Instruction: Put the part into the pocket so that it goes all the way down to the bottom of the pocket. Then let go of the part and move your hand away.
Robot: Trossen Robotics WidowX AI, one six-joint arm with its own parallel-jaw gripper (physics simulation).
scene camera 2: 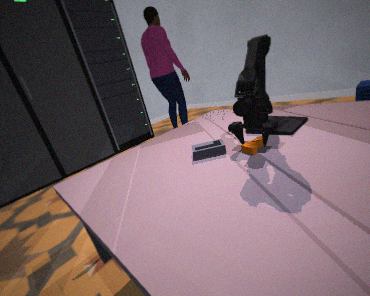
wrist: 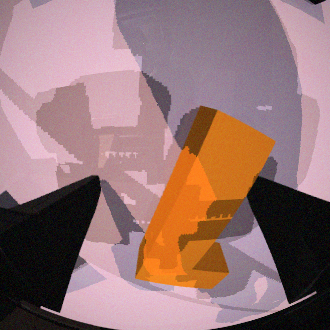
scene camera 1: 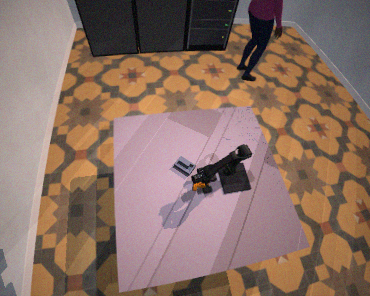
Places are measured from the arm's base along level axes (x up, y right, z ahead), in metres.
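Where they show: gripper, between the fingertips: (wrist: 173,182) (scene camera 1: 202,184); arm's base, origin of its link: (scene camera 1: 227,171).
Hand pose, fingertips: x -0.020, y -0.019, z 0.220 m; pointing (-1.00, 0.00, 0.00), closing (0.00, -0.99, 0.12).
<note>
Each offset is from my fingertips to the top centre of the thing. Level surfaces: height alone.
The orange L-shaped part {dx +0.026, dy -0.019, dz +0.021 m} (scene camera 1: 199,186) (scene camera 2: 252,146) (wrist: 200,195) lies on the pink table top. In the wrist view its long arm slants up to the right and its short foot is at the bottom. My gripper (scene camera 1: 202,184) (scene camera 2: 253,143) (wrist: 173,182) is open and low over the part, with one finger on each side of it. The part is not gripped. It is closer to the right finger in the wrist view, and whether it touches that finger I cannot tell. The grey block with the dark pocket {dx +0.033, dy +0.178, dz +0.072 m} (scene camera 1: 178,169) (scene camera 2: 209,154) stands apart from the part; the pocket's bottom is hidden.
The arm's black base plate (scene camera 1: 236,186) (scene camera 2: 290,125) is on the table top {dx -0.004 m} (scene camera 1: 150,250) (scene camera 2: 200,240), behind the gripper in scene camera 2's view. Dark cabinets (scene camera 1: 112,25) (scene camera 2: 30,100) and a person in a magenta top (scene camera 1: 257,37) (scene camera 2: 162,55) are beyond the table.
</note>
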